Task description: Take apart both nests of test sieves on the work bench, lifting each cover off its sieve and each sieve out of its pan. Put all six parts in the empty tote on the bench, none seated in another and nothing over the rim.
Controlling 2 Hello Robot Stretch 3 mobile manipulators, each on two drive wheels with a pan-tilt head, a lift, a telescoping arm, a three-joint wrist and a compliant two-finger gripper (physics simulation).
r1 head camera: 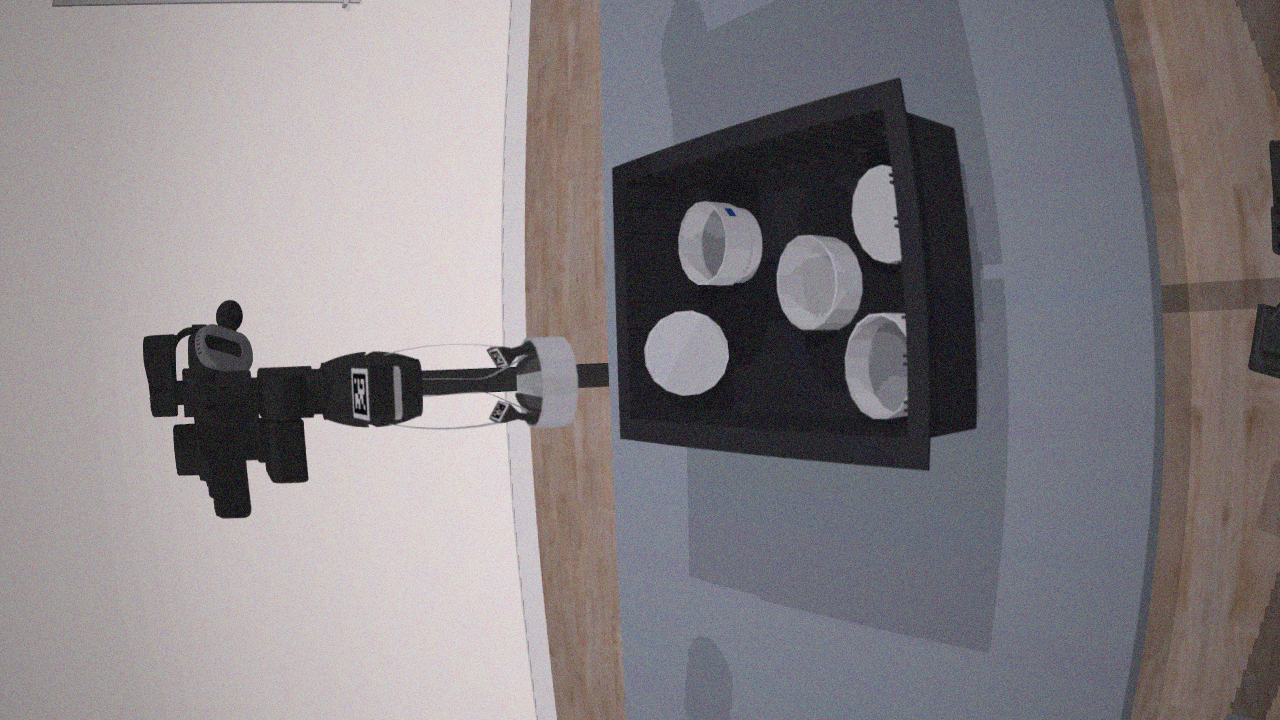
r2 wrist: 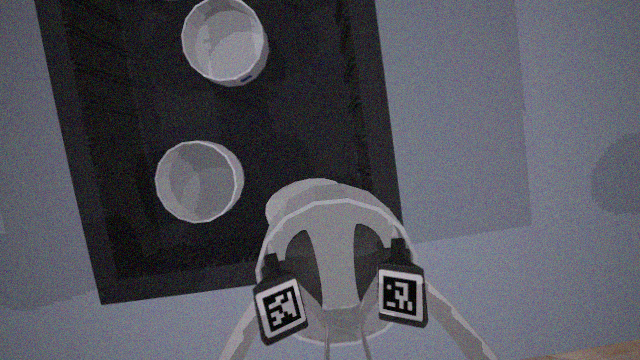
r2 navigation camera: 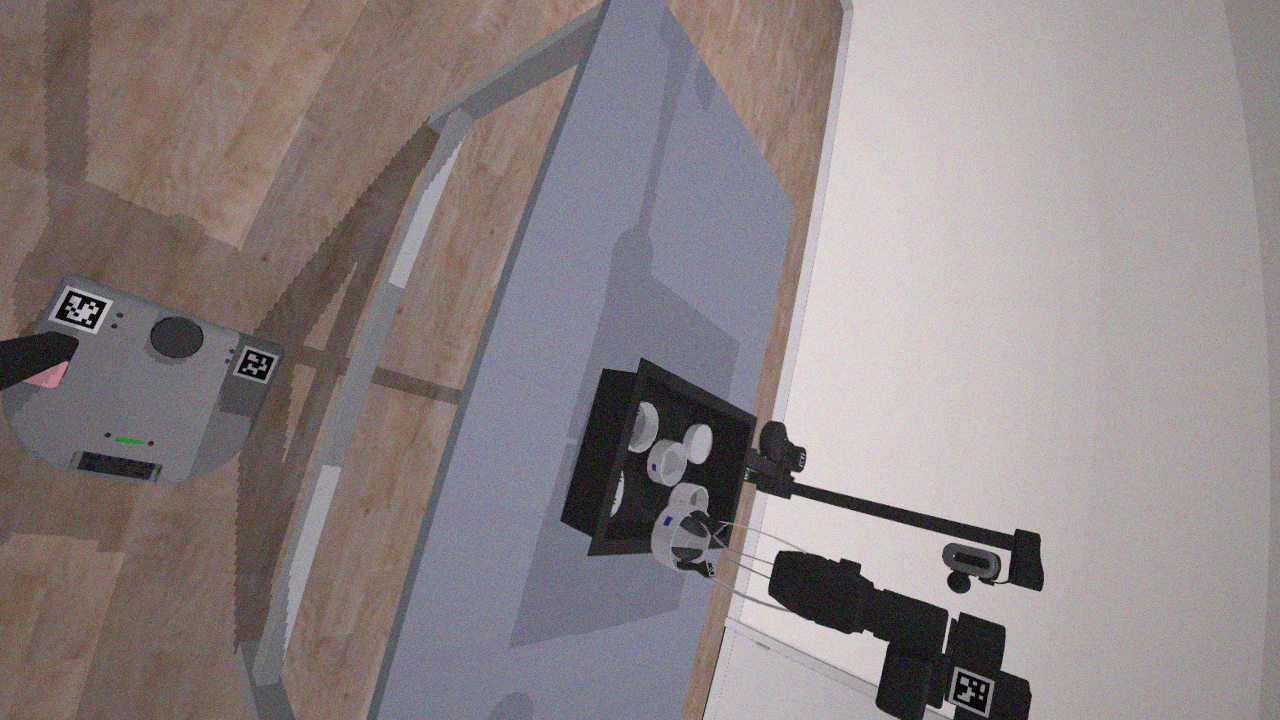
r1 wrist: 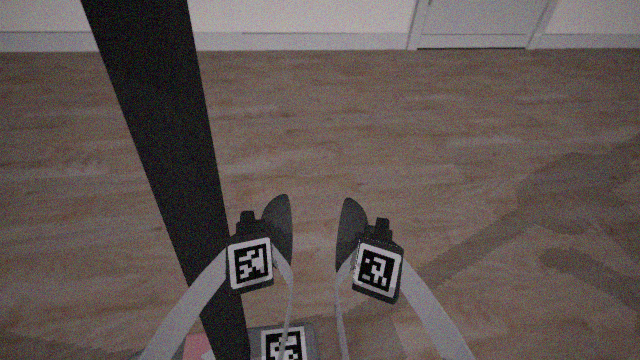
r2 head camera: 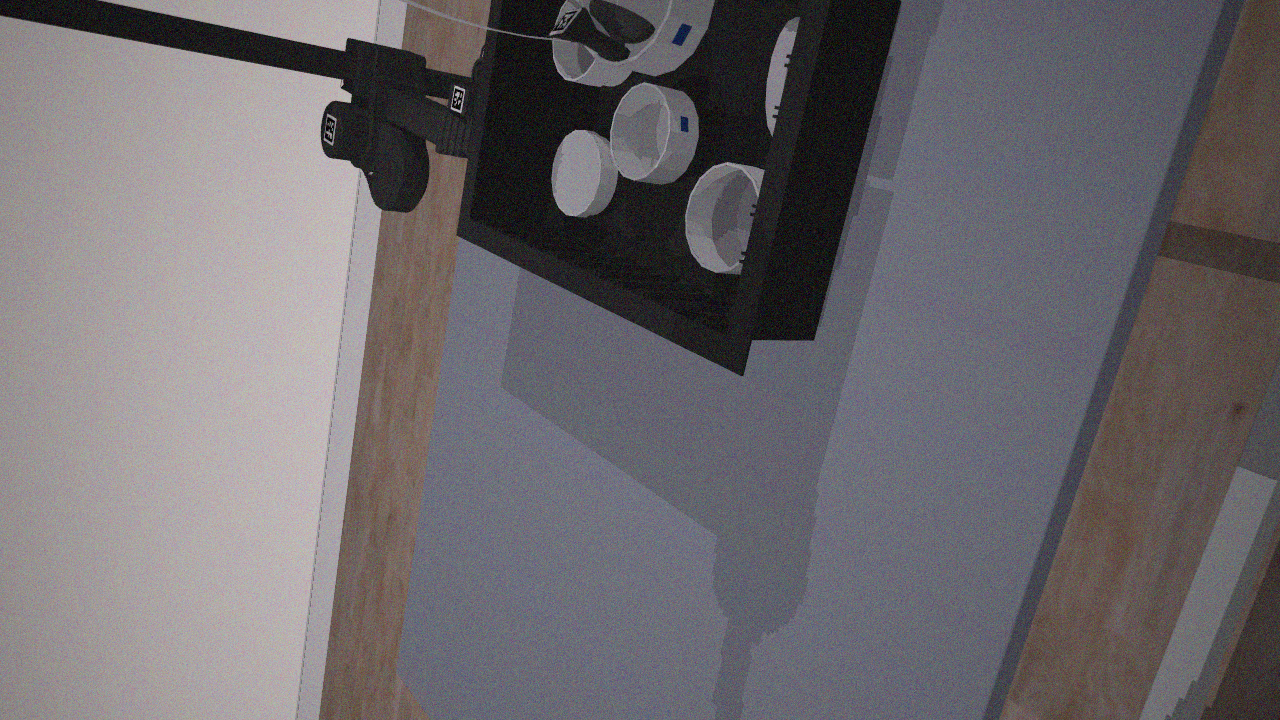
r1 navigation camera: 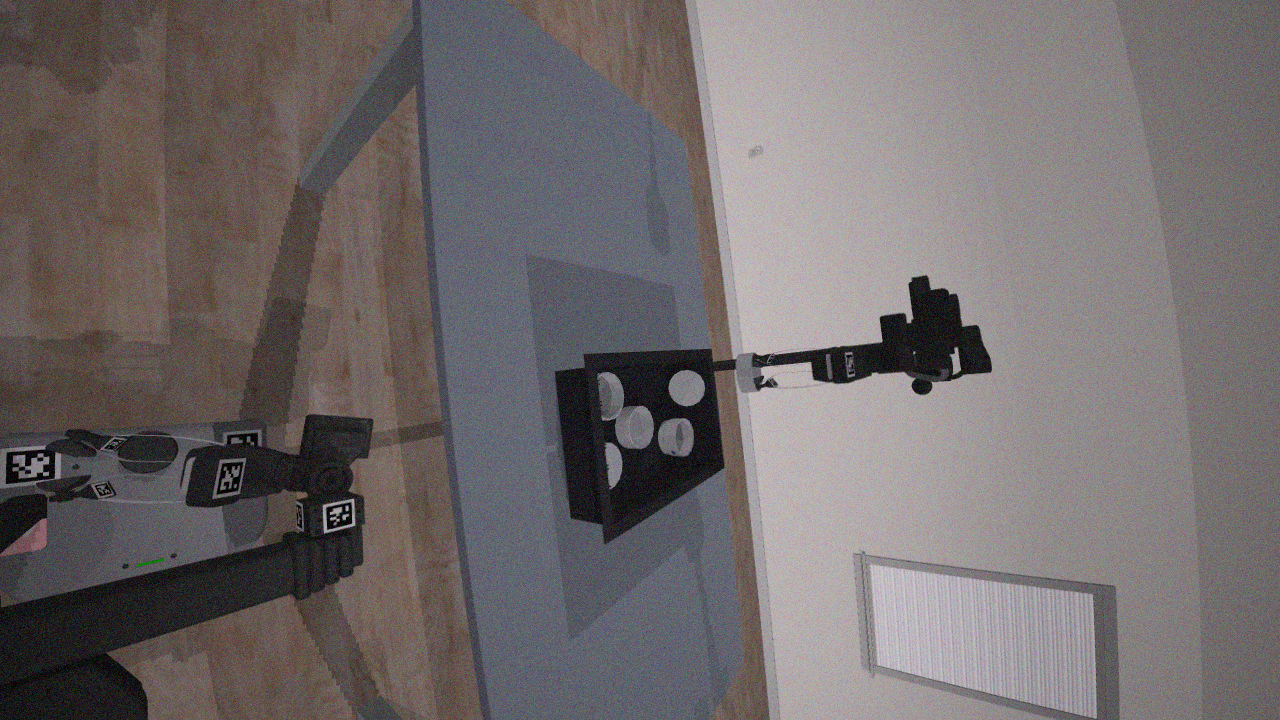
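Note:
The black tote (r1 head camera: 760, 432) (r1 navigation camera: 664, 498) stands on the bench and holds five white parts. Two are covers (r1 head camera: 685, 352) (r1 head camera: 875, 214). Three are hollow: one with a blue mark (r1 head camera: 744, 243), one near the middle (r1 head camera: 845, 291) and one at the near wall (r1 head camera: 863, 367). None looks seated in another. r2's gripper (r2 navigation camera: 691, 541) (r2 wrist: 337, 267) is shut on a hollow white part with a blue mark (r2 navigation camera: 664, 548) (r2 wrist: 337, 194), fingers at its open mouth, above one end of the tote. Sieve or pan: I cannot tell. r1's gripper (r1 wrist: 314, 232) is open, over the floor.
The blue-grey work bench (r1 head camera: 1074, 447) (r1 navigation camera: 554, 179) (r2 navigation camera: 617, 116) reaches past the tote on both sides. A black robot bar (r2 head camera: 179, 40) (r2 navigation camera: 895, 514) stands out beyond the tote's far side, close to r2's gripper. A wall runs behind the bench.

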